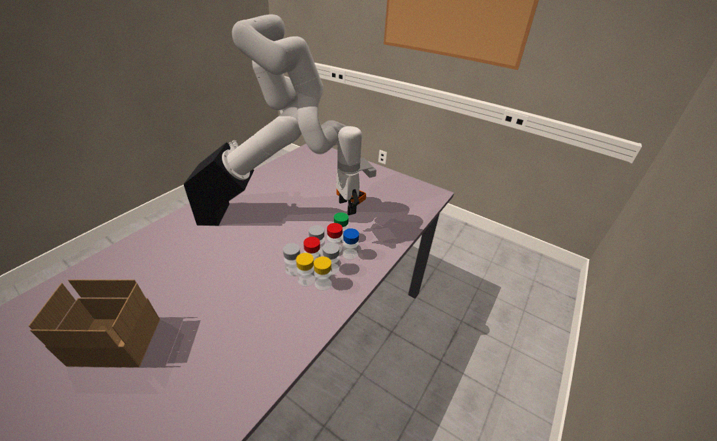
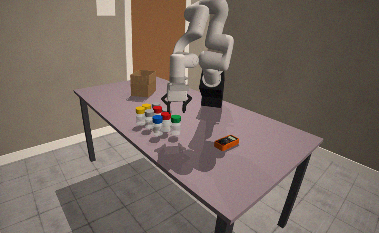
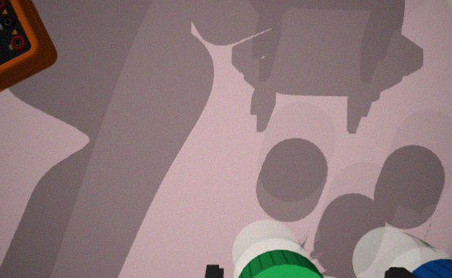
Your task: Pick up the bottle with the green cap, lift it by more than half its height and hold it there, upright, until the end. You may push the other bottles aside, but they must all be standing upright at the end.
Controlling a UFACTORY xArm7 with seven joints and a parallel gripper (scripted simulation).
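Right now the green-capped bottle is 20 mm to the right of my hand and 110 mm below it. Also, from my hand: cardboard box: 20 mm ahead, 810 mm to the right, 80 mm below; then blue-capped bottle: 90 mm ahead, 40 mm to the right, 110 mm below; then orange multimeter: 220 mm behind, 170 mm to the left, 140 mm below.
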